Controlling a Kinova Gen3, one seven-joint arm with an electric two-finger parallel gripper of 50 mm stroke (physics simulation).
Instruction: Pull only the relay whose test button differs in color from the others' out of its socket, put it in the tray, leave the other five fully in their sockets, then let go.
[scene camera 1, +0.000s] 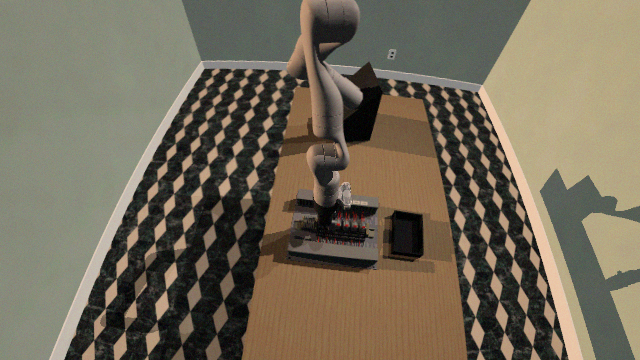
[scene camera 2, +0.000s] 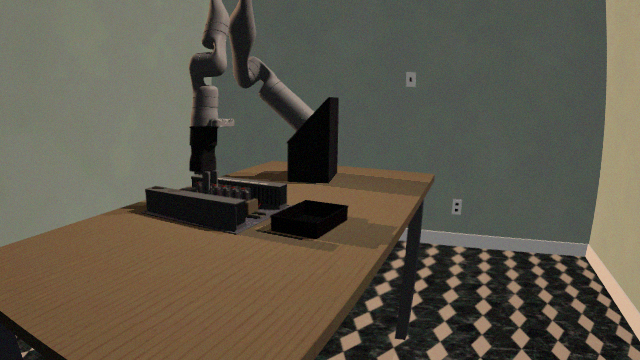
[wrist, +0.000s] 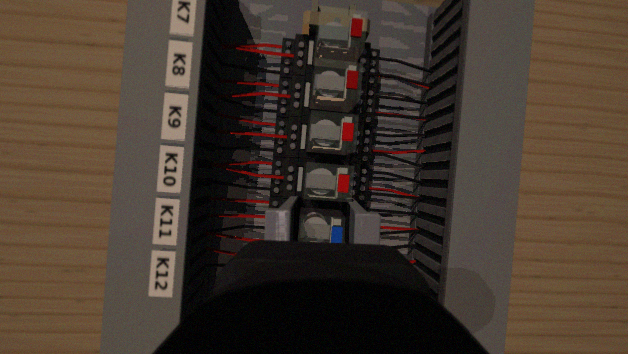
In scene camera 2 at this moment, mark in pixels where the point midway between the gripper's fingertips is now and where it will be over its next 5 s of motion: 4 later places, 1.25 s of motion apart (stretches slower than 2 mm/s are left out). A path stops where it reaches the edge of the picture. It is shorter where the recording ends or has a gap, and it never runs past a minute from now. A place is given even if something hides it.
The gripper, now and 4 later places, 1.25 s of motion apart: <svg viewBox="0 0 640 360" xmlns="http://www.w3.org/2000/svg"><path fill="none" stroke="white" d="M210 196L209 165L292 156L312 182L310 164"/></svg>
